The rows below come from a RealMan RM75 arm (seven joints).
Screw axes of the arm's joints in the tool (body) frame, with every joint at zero. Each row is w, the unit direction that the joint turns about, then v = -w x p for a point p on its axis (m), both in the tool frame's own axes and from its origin. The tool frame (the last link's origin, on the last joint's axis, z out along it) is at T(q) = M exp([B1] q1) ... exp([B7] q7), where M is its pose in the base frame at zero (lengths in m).
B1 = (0, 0, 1, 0, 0, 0)
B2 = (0, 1, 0, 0.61, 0, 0)
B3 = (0, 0, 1, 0, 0, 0)
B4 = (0, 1, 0, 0.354, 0, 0)
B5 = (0, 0, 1, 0, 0, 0)
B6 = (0, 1, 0, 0.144, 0, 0)
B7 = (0, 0, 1, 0, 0, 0)
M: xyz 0 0 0.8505 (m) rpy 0 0 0 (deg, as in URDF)
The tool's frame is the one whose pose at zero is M.
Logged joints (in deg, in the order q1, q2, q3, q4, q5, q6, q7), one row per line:
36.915, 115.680, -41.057, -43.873, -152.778, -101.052, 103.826
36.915, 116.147, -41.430, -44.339, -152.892, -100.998, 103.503
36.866, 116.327, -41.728, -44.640, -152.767, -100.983, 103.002
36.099, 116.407, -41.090, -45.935, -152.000, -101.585, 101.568
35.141, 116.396, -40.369, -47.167, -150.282, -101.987, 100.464
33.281, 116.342, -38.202, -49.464, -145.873, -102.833, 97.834
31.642, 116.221, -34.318, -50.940, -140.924, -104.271, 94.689
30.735, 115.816, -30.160, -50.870, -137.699, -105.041, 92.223
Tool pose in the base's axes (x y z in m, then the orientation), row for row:
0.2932, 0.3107, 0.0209, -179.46, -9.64, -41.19
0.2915, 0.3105, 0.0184, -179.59, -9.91, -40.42
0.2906, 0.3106, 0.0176, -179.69, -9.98, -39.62
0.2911, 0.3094, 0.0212, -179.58, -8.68, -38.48
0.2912, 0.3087, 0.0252, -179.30, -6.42, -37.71
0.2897, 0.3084, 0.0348, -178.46, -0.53, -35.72
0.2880, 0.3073, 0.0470, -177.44, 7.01, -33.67
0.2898, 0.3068, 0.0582, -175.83, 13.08, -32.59
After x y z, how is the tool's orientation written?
As angles about the fixed x, y, z axes (roll, pitch, yaw), in degrees.
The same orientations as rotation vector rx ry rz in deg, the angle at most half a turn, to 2 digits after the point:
165.29, -62.04, 14.23
165.52, -60.88, 14.57
165.89, -59.71, 14.64
167.19, -58.30, 12.90
168.77, -57.57, 9.82
-170.08, 54.79, -1.52
-167.70, 51.00, 9.14
-164.42, 48.81, 17.12

